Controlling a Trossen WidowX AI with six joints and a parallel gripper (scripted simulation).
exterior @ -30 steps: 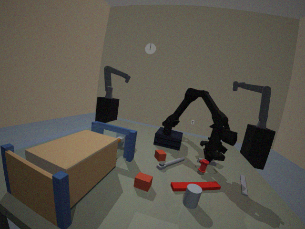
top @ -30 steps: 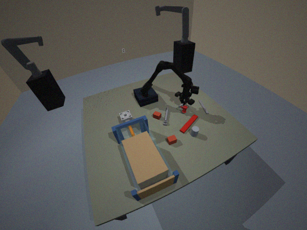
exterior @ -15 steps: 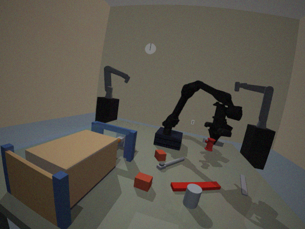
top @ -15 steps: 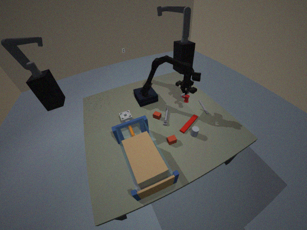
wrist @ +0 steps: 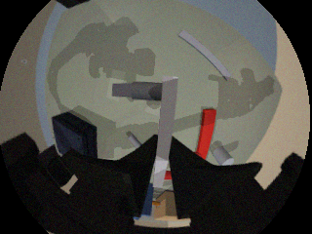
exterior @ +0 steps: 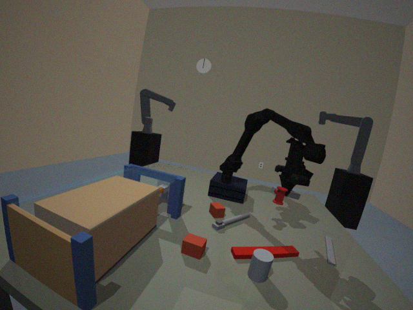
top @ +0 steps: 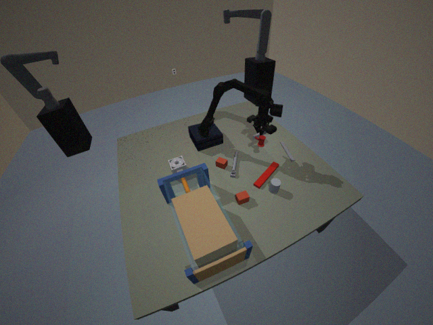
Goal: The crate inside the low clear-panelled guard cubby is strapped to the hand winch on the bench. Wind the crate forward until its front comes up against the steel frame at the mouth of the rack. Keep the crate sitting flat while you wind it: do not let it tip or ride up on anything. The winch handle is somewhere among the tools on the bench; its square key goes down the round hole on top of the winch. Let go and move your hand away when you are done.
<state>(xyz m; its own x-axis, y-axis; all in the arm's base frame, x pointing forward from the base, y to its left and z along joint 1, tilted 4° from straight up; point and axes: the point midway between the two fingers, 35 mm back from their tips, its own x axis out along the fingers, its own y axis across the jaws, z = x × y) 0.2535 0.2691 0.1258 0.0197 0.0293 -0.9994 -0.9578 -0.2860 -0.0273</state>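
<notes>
Now: the winch handle 10 mm ahead of my gripper tip, 10 mm to the right of it and 10 mm above it. Also, from my gripper tip: grey strip: 70 mm ahead, 210 mm to the left, 150 mm below; then red knob: 50 mm ahead, 40 mm to the right, 10 mm above; then red bar: 180 mm ahead, 50 mm to the right, 150 mm below.
</notes>
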